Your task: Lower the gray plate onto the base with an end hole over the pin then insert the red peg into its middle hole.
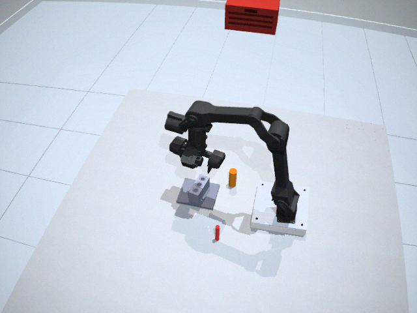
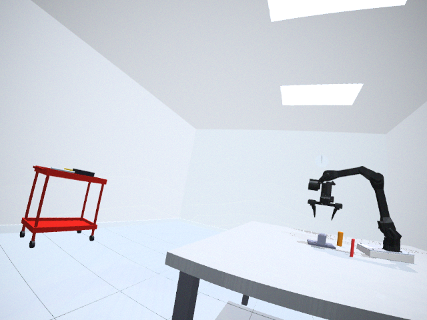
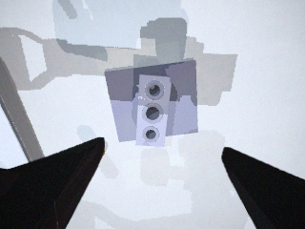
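Right now my gripper tip is 10 cm past the red peg, 19 cm to the right of it and 10 cm above it. Round my gripper tip: orange cylinder (12 cm behind, 7 cm to the right, 10 cm below); gray plate (1 cm behind, 10 cm below); square base (2 cm to the left, 14 cm below).
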